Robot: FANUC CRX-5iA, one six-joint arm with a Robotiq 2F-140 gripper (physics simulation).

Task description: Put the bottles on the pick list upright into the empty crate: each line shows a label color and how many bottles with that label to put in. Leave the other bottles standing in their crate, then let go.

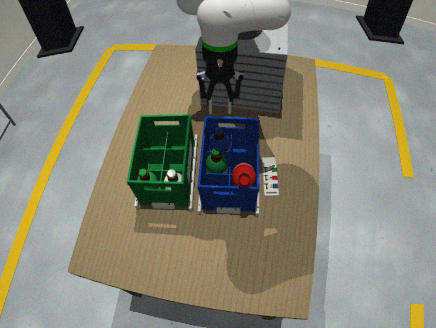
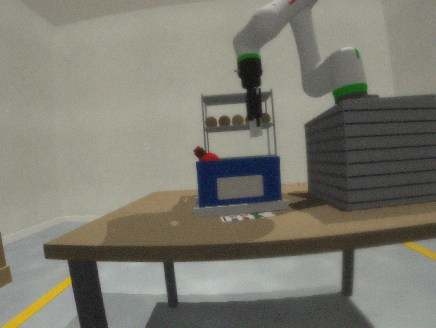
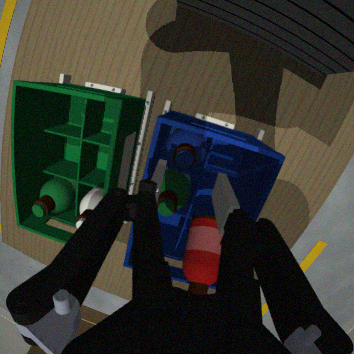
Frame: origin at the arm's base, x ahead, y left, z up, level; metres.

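Where they show: gripper, between the fingertips: [image 1: 220, 110] [image 2: 256, 136] [image 3: 189, 178].
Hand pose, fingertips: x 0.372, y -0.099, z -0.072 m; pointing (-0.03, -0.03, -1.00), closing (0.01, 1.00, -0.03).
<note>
Each offset is from my fingertips to the centre of the thing. Level surfaces: height alone.
The blue crate [image 1: 207, 200] [image 2: 272, 175] [image 3: 265, 182] holds three bottles. The blue bottle @[0.008 m ahead, 0.007 m right, 0.170 m down] [image 1: 220, 143] [image 3: 185, 142] stands in a far compartment, the green bottle @[0.094 m ahead, 0.018 m right, 0.170 m down] [image 1: 216, 163] [image 3: 177, 187] is in the middle on the same side. The red bottle @[0.189 m ahead, 0.068 m left, 0.096 m down] [image 1: 244, 172] [image 2: 210, 157] [image 3: 202, 250] leans, its neck tilted out above the near end. The green crate @[0.075 m ahead, 0.204 m right, 0.168 m down] [image 1: 177, 198] [image 3: 16, 150] holds a green-capped bottle @[0.164 m ahead, 0.256 m right, 0.170 m down] [image 1: 144, 175] [image 3: 57, 194] and a white bottle @[0.170 m ahead, 0.159 m right, 0.170 m down] [image 1: 172, 177] [image 3: 92, 201] at its near end. My gripper [image 1: 220, 108] [image 2: 255, 128] [image 3: 189, 178] is partly open and empty, above the blue crate's far end.
The pick list @[0.101 m ahead, 0.177 m left, 0.255 m down] [image 1: 270, 176] [image 2: 247, 217] lies right of the blue crate and shows one green, one red and one blue. The two crates stand side by side on the wooden table @[0.256 m down] [image 1: 175, 270]. The grey ribbed robot base [image 1: 250, 82] [image 2: 380, 150] stands behind them.
</note>
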